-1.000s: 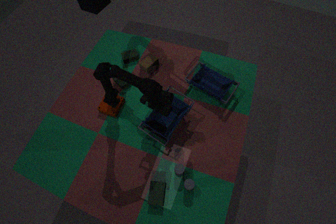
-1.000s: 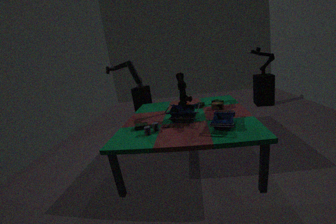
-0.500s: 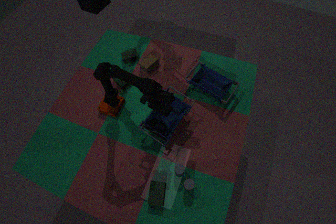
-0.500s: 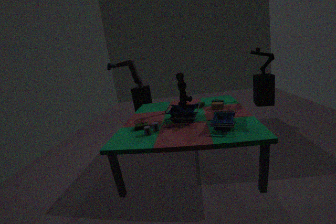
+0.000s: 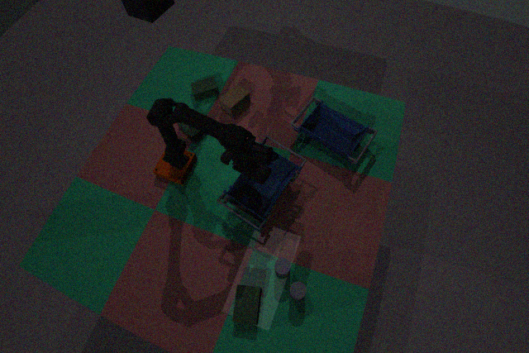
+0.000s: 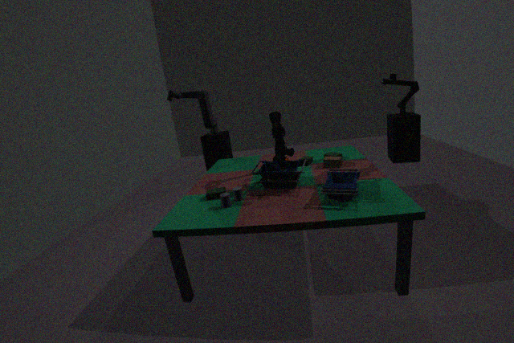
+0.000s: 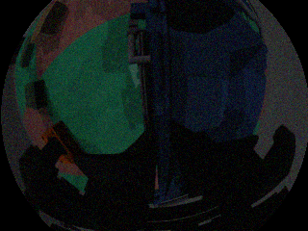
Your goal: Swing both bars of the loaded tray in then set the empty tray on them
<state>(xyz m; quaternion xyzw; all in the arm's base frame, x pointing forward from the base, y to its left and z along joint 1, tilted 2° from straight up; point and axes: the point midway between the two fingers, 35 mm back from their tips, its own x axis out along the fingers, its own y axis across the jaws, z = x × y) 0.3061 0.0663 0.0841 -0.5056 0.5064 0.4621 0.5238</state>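
The blue tray lies 70 mm ahead of my gripper tip and 30 mm above it.
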